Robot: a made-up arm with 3 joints. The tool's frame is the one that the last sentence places.
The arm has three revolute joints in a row. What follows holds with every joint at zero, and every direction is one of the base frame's.
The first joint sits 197 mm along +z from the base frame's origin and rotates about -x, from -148.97 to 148.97 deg.
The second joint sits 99 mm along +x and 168 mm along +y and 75 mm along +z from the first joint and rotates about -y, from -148.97 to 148.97 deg.
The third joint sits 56 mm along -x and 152 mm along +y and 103 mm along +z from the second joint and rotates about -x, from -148.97 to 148.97 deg.
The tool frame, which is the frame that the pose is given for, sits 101 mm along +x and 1 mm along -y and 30 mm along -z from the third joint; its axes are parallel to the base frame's.
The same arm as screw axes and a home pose.
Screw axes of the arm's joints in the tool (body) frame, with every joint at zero. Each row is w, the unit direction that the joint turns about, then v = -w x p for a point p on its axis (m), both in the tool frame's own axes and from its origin. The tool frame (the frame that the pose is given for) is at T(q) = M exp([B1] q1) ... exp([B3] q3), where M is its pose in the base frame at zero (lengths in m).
B1 = (-1, 0, 0, 0.0000, 0.1480, -0.3190)
B2 = (0, -1, 0, -0.0730, 0.0000, 0.0450)
B3 = (-1, 0, 0, 0.0000, -0.0300, 0.0010)
M =
1 0 0 0.1440
0 1 0 0.3190
0 0 1 0.3450
0 0 0 1
Joint limits (deg, base to tool): -148.97..148.97 -148.97..148.97 -148.97..148.97

